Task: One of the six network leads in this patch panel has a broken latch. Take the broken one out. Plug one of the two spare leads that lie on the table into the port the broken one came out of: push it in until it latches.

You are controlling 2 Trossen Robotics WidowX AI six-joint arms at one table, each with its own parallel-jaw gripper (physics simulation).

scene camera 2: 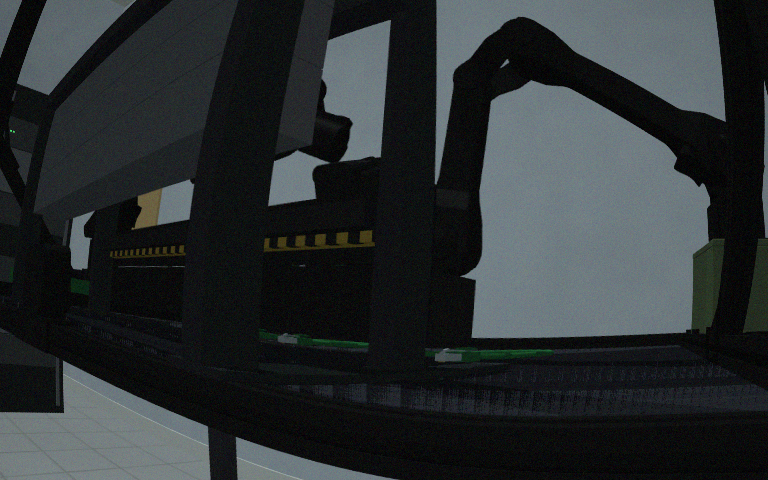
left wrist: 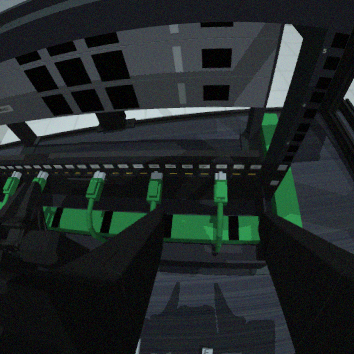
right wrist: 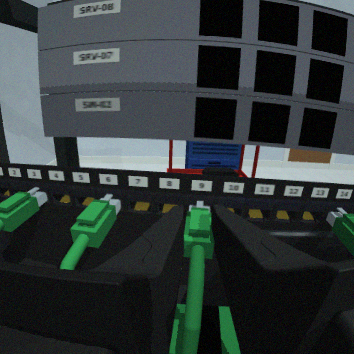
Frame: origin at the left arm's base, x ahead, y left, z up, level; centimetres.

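Seen in the pictures: left gripper, fingertip midpoint: [left wrist: 212, 218]; right gripper, fingertip midpoint: [left wrist: 31, 182] [right wrist: 197, 213].
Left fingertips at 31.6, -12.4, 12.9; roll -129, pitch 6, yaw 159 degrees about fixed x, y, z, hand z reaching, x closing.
A point is followed by its place in that frame, as x, y, z.
The patch panel [left wrist: 145, 160] [right wrist: 217, 186] @[47.6, -28.7, 3.8] runs across both wrist views with green leads in it. My right gripper [right wrist: 197, 213] @[49.5, -27.2, 3.3] is shut on the green lead [right wrist: 198, 235] @[49.7, -26.3, 2.8] under label 9; its plug tip is at the panel. Other green leads stand at about ports 3 [right wrist: 19, 211] @[58.7, -30.6, 2.5], 6 [right wrist: 94, 222] @[54.2, -28.1, 3.0] and 14 [right wrist: 346, 227] @[41.6, -24.2, 2.7]. Which latch is broken cannot be told. My left gripper [left wrist: 212, 218] @[31.6, -12.4, 12.9] is open, its fingers apart in front of the panel on either side of a lead [left wrist: 220, 190] @[28.1, -18.1, 3.1], not holding it. In scene camera 2 two spare leads [scene camera 2: 297, 339] @[44.0, -5.2, -5.8] [scene camera 2: 481, 355] @[66.6, -15.7, -5.9] lie on the table; both grippers are hard to make out there.
Grey rack units [left wrist: 155, 70] @[30.3, -30.8, 10.0] [right wrist: 150, 65] @[49.5, -38.7, 11.1] overhang the panel. A dark rack upright [left wrist: 295, 105] @[21.5, -19.0, 11.3] stands at its right end in the left wrist view. A green bar [left wrist: 195, 227] @[31.3, -17.1, -2.4] runs below the plugs. Dark posts [scene camera 2: 237, 169] @[59.7, -48.9, 1.7] [scene camera 2: 404, 169] @[63.8, -38.8, 4.5] cross scene camera 2, with a green box [scene camera 2: 706, 283] @[90.8, -17.1, 0.6] at its right.
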